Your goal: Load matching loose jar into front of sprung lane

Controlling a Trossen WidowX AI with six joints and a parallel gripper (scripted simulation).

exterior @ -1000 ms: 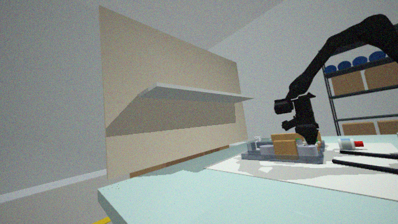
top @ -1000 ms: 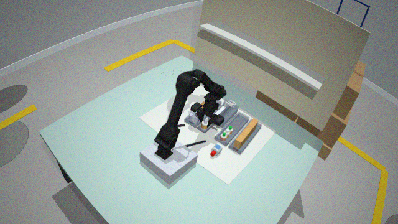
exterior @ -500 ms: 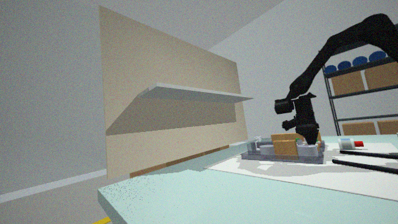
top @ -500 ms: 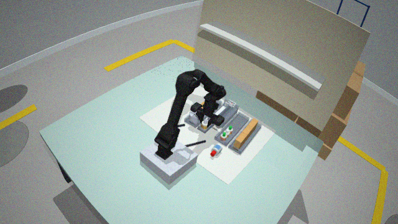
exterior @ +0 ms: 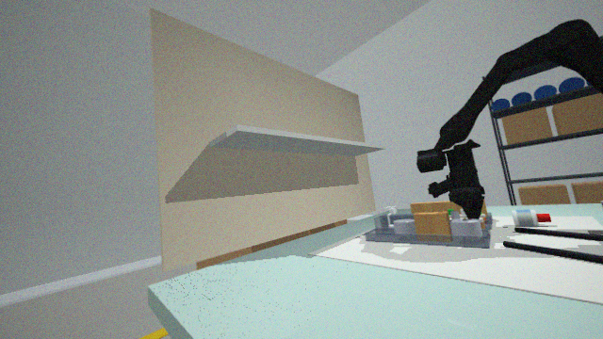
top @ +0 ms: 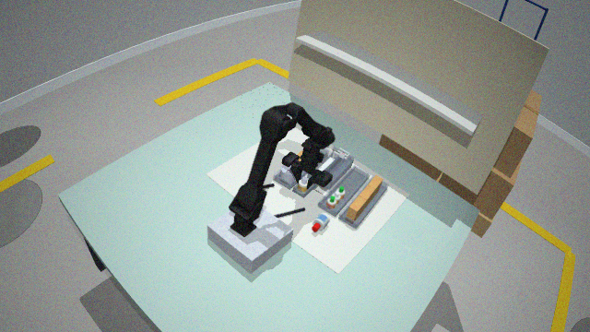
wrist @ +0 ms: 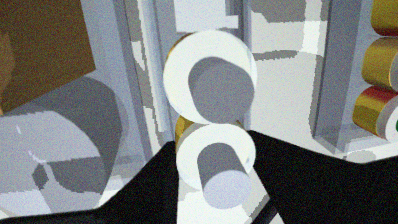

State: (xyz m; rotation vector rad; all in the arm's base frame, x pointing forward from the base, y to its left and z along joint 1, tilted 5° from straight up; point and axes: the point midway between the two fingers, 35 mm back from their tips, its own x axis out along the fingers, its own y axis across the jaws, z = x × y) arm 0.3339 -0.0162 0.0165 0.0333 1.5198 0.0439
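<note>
Right now my gripper tip is 150 mm short of the pusher plate, 30 mm to the left of it and 20 mm below it. Round my gripper tip: shelf 510 mm ahead, 50 mm to the right, 340 mm above.
</note>
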